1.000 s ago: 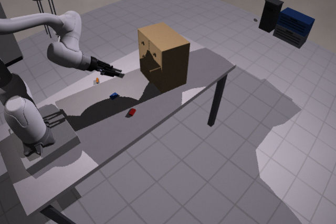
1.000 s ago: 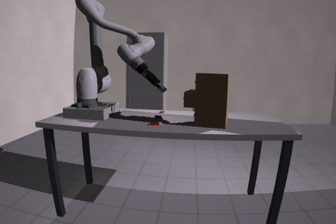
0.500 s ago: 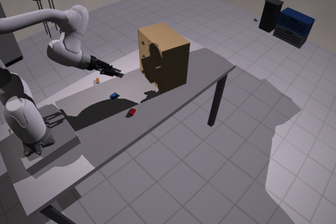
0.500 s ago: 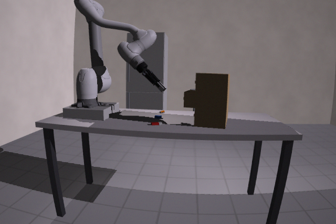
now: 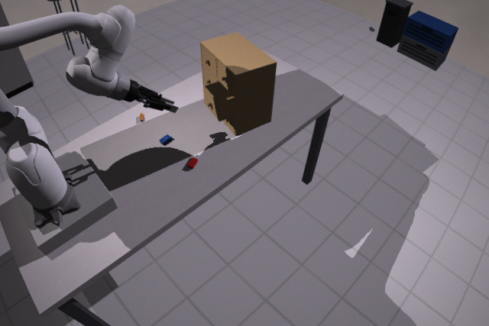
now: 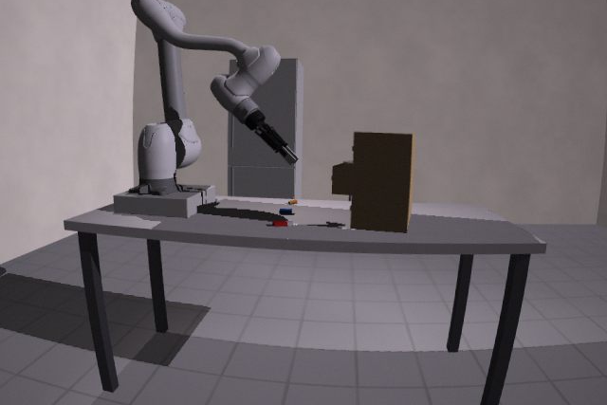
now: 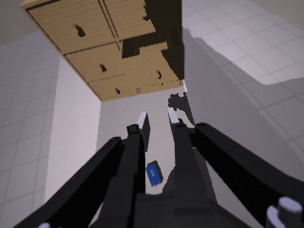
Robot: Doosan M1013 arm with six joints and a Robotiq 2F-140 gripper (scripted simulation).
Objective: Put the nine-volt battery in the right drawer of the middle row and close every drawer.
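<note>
The blue nine-volt battery is 22 cm below my hand, 5 cm to the left of it and 3 cm behind it. The rest, counted from my hand: red block 22 cm below, 12 cm to the right, 3 cm ahead; small orange thing 25 cm to the left, 22 cm below, 6 cm behind.
</note>
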